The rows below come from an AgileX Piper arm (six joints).
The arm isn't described. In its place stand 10 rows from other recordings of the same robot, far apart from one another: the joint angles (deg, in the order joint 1, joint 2, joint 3, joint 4, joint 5, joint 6), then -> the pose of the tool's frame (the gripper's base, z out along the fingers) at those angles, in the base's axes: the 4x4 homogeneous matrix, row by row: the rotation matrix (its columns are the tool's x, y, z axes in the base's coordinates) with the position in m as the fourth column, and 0 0 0 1 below.
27.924 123.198 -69.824 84.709 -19.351 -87.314 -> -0.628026 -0.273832 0.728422 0.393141; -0.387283 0.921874 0.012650 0.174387; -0.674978 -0.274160 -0.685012 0.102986; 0 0 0 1
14.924 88.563 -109.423 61.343 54.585 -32.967 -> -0.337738 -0.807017 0.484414 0.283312; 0.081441 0.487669 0.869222 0.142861; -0.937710 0.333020 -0.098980 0.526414; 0 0 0 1
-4.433 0.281 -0.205 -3.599 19.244 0.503 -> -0.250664 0.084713 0.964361 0.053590; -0.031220 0.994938 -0.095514 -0.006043; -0.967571 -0.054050 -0.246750 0.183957; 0 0 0 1
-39.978 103.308 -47.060 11.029 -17.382 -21.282 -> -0.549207 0.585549 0.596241 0.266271; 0.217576 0.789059 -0.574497 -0.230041; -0.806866 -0.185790 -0.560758 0.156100; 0 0 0 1
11.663 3.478 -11.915 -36.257 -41.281 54.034 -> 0.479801 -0.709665 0.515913 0.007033; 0.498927 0.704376 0.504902 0.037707; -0.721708 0.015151 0.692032 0.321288; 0 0 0 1
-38.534 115.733 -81.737 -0.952 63.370 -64.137 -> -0.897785 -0.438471 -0.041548 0.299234; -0.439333 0.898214 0.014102 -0.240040; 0.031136 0.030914 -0.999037 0.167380; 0 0 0 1
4.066 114.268 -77.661 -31.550 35.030 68.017 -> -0.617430 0.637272 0.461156 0.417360; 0.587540 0.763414 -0.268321 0.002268; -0.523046 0.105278 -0.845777 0.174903; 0 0 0 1
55.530 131.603 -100.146 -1.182 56.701 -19.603 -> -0.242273 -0.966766 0.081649 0.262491; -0.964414 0.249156 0.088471 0.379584; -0.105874 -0.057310 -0.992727 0.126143; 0 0 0 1
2.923 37.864 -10.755 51.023 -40.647 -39.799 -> 0.135557 0.451581 0.881872 0.121533; 0.057533 0.884998 -0.462026 -0.039936; -0.989098 0.113368 0.093987 0.261352; 0 0 0 1
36.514 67.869 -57.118 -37.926 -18.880 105.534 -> -0.645798 -0.385802 0.658864 0.205488; 0.661283 0.148711 0.735248 0.174650; -0.381641 0.910517 0.159088 0.410352; 0 0 0 1
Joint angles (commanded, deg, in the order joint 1, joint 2, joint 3, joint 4, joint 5, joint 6), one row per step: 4.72, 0.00, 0.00, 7.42, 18.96, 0.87; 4.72, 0.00, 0.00, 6.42, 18.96, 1.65; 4.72, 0.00, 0.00, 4.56, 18.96, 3.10; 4.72, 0.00, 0.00, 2.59, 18.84, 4.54; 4.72, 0.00, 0.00, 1.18, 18.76, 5.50; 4.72, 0.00, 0.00, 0.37, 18.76, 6.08; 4.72, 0.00, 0.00, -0.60, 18.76, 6.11; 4.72, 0.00, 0.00, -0.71, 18.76, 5.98; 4.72, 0.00, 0.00, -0.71, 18.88, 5.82; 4.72, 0.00, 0.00, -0.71, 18.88, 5.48; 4.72, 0.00, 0.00, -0.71, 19.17, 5.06; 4.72, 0.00, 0.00, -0.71, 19.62, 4.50; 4.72, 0.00, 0.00, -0.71, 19.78, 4.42
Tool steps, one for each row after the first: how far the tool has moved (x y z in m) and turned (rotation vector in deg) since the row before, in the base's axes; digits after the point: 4 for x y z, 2 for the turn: 0.0000, -0.0005, -0.0001, -0.24, 0.01, -0.27; 0.0001, -0.0010, -0.0001, -0.45, 0.01, -0.51; 0.0001, -0.0010, 0.0001, -0.55, -0.14, -0.52; 0.0001, -0.0007, 0.0001, -0.46, -0.11, -0.35; 0.0000, -0.0004, 0.0000, -0.24, -0.02, -0.21; 0.0000, -0.0005, 0.0000, -0.93, -0.08, -0.09; 0.0000, -0.0001, 0.0000, -0.24, -0.02, 0.02; 0.0000, 0.0000, -0.0002, -0.16, 0.11, 0.04; 0.0000, 0.0000, 0.0000, -0.33, -0.03, 0.08; -0.0001, 0.0000, -0.0004, -0.43, 0.26, 0.10; -0.0002, 0.0000, -0.0007, -0.58, 0.41, 0.13; -0.0001, 0.0000, -0.0002, -0.09, 0.15, 0.02
